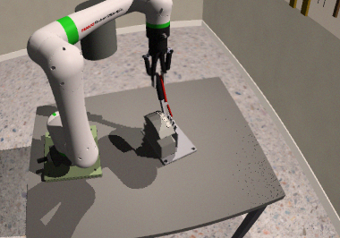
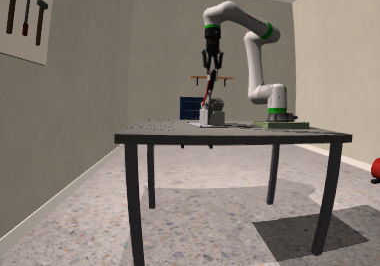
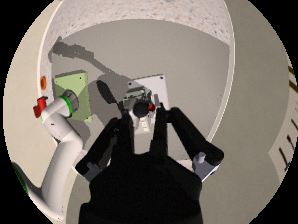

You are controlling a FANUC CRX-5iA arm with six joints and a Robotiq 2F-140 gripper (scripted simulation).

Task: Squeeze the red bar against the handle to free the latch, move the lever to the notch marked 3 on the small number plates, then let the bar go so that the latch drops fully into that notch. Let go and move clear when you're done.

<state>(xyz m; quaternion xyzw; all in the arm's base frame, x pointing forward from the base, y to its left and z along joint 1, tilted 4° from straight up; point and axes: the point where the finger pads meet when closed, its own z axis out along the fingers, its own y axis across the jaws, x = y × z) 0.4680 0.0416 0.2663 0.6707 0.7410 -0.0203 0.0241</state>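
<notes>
The red bar lies 11 cm below my hand, 4 cm to the right of it and 2 cm ahead of it.
</notes>
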